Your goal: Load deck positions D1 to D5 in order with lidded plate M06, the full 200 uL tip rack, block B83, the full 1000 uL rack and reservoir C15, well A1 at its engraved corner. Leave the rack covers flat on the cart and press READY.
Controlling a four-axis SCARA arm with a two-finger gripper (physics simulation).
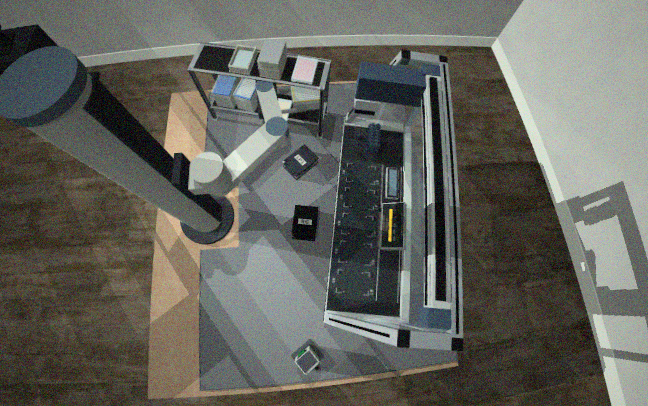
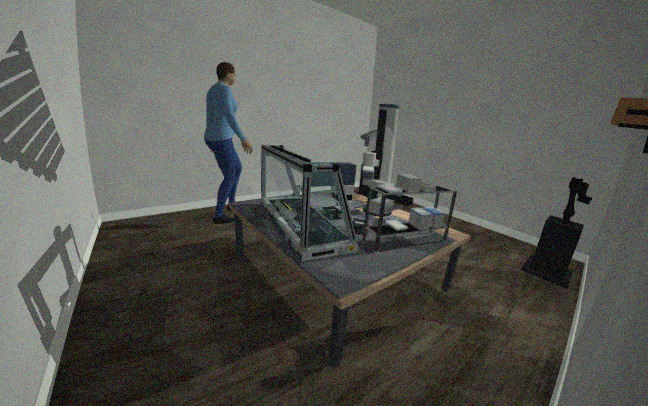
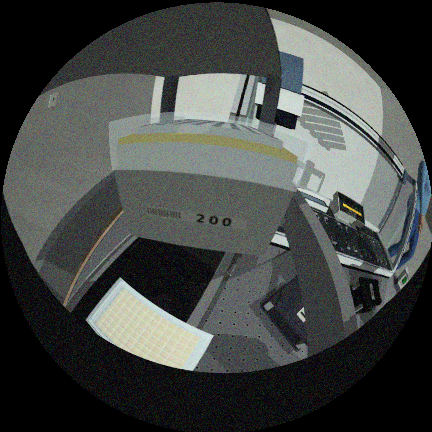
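My gripper (image 3: 208,168) is shut on the covered 200 uL tip rack (image 3: 210,210) (image 1: 305,101) (image 2: 382,206). The grey rack reads "200" and has a clear cover with a yellow band. It is raised between the cart's two shelves, above a cream gridded plate (image 3: 150,325) (image 2: 397,225). The cart (image 1: 324,105) also holds blue-topped racks (image 1: 225,90) (image 1: 246,93) below, and a pale tray (image 1: 243,59), a grey box (image 1: 272,57) and a pink-topped plate (image 1: 305,69) above. Two black labelled blocks (image 1: 300,161) (image 1: 305,222) lie on the mat. The deck (image 1: 355,240) shows corner marks; its numbers are too blurred to read.
The enclosure frame (image 1: 439,200) (image 2: 305,200) surrounds the deck, with a dark blue unit (image 1: 390,82) at its cart end. A yellow-barred module (image 1: 390,225) and a display (image 1: 392,181) line the deck. A small green-marked box (image 1: 307,360) stands near the table's edge. A person (image 2: 220,120) stands beyond the table.
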